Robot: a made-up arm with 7 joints.
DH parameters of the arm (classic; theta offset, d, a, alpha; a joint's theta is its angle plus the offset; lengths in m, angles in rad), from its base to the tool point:
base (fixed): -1.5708 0.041 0 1.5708
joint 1: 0 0.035 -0.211 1.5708
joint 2: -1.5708 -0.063 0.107 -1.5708
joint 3: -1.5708 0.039 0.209 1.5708
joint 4: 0 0.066 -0.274 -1.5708
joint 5: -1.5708 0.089 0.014 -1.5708
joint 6: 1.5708 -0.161 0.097 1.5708
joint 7: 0 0.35 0.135 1.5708
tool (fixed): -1.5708 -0.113 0 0
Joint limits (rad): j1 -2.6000..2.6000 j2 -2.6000..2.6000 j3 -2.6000..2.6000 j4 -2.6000..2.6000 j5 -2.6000..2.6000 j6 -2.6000..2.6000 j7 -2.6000..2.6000
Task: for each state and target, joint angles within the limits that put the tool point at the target. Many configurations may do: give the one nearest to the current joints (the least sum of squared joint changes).
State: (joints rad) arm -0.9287 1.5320 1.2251 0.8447 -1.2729 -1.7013 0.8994
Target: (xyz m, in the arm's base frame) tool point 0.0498 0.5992 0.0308
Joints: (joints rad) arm -0.1233 1.0814 1.4038 1.0047 -1.0800 -1.1520 0.3758
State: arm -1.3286 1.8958 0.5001 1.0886 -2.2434 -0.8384 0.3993
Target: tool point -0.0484 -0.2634 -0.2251
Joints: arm -1.5009 2.3279 0.2122 1.1513 -2.6000 -0.6698 0.2702
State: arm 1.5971 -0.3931 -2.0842 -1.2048 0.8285 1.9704 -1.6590
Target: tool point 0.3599 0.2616 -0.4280
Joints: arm 1.9273 -0.5963 -1.6876 -0.8303 1.3961 1.2523 -1.8642
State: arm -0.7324 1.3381 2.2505 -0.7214 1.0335 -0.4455 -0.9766
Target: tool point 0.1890 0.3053 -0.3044
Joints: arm -1.2129 0.7050 1.8797 -0.8221 0.8117 -0.5913 -1.2110
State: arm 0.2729 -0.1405 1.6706 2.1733 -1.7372 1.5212 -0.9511
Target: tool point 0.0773 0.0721 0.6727
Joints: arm -0.1136 0.0407 2.6000 2.1985 -1.1602 1.6745 -1.3208
